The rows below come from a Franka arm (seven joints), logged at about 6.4 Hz.
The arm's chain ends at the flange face. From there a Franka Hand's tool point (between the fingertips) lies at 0.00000 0.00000 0.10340 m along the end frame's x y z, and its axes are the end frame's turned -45 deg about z.
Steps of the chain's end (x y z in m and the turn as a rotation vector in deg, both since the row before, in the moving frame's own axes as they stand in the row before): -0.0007, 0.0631, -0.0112, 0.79, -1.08, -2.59; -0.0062, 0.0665, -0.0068, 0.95, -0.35, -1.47; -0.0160, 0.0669, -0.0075, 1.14, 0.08, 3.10; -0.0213, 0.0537, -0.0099, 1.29, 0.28, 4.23
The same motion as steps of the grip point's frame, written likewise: -0.0455, 0.0417, -0.0112, 1.32, -0.21, -2.59; -0.0507, 0.0410, -0.0068, 0.92, 0.42, -1.47; -0.0570, 0.0347, -0.0075, 0.75, 0.86, 3.10; -0.0510, 0.0217, -0.0099, 0.71, 1.11, 4.23
